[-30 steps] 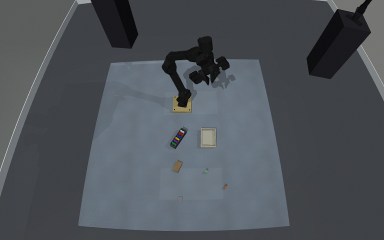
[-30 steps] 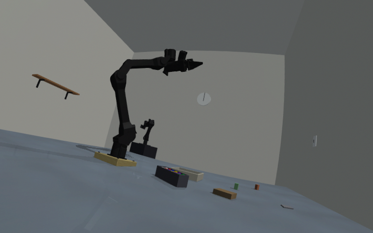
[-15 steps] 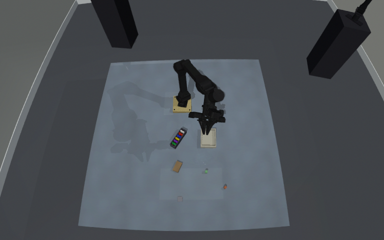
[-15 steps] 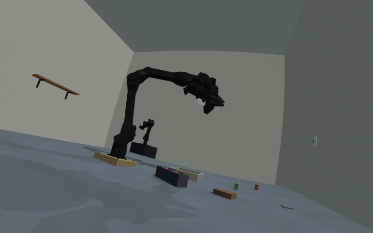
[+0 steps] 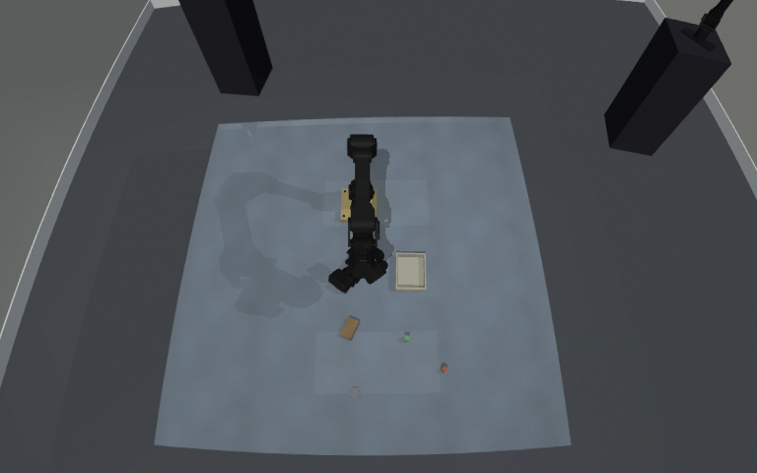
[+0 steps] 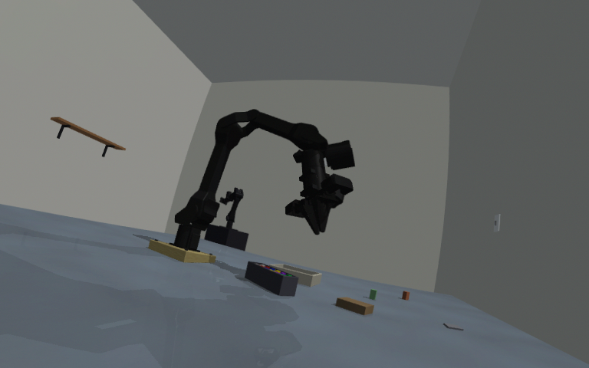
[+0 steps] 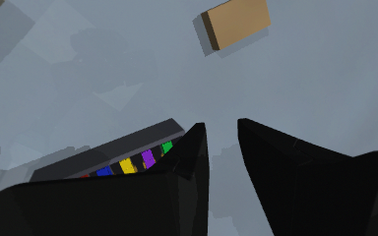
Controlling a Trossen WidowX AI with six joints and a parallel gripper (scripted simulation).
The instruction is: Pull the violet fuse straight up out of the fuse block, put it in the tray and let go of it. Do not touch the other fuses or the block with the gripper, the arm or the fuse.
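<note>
The violet fuse lies 50 mm behind my gripper tip, 40 mm to the right of it and 110 mm below it. Round my gripper tip: yellow fuse 70 mm behind, 40 mm to the right, 110 mm below; then blue fuse 90 mm behind, 30 mm to the right, 110 mm below; then green fuse 30 mm behind, 50 mm to the right, 110 mm below.
</note>
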